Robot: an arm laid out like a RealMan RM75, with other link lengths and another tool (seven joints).
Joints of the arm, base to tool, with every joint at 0 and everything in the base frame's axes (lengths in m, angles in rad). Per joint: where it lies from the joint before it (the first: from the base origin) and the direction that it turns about. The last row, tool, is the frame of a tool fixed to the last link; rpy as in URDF.
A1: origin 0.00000 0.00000 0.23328 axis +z
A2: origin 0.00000 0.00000 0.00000 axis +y
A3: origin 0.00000 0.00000 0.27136 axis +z
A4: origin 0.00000 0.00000 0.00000 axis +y
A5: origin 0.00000 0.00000 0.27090 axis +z
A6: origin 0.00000 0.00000 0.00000 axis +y
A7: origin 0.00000 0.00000 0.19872 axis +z
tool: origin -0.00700 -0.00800 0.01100 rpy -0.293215 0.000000 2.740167
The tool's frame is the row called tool.
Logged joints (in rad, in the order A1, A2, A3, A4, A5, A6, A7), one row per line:
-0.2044, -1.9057, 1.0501, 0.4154, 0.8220, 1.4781, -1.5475
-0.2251, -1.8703, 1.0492, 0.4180, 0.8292, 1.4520, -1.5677
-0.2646, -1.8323, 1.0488, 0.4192, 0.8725, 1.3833, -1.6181
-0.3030, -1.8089, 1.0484, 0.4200, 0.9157, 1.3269, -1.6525
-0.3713, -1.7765, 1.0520, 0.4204, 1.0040, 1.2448, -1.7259
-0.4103, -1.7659, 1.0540, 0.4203, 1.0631, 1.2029, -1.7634
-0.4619, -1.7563, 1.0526, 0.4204, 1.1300, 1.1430, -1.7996
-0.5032, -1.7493, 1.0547, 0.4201, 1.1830, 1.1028, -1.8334
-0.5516, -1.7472, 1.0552, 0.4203, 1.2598, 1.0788, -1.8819
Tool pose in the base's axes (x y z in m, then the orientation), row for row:
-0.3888, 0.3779, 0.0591, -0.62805, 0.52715, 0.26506, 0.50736
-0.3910, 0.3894, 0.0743, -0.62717, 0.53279, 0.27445, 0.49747
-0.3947, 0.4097, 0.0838, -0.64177, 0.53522, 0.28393, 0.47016
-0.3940, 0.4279, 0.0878, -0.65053, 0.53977, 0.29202, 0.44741
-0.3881, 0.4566, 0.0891, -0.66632, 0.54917, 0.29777, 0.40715
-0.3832, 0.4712, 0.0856, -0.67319, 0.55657, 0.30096, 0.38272
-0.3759, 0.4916, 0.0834, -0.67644, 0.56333, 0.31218, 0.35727
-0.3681, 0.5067, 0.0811, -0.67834, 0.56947, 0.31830, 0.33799
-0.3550, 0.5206, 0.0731, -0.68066, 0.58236, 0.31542, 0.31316
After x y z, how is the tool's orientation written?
As a quaternion, x y z w.
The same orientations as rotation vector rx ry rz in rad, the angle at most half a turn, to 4 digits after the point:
-1.5140, 1.2708, 0.6390
-1.5184, 1.2899, 0.6645
-1.5726, 1.3115, 0.6957
-1.6104, 1.3362, 0.7229
-1.6800, 1.3847, 0.7508
-1.7168, 1.4194, 0.7675
-1.7461, 1.4541, 0.8058
-1.7673, 1.4837, 0.8293
-1.7950, 1.5358, 0.8318

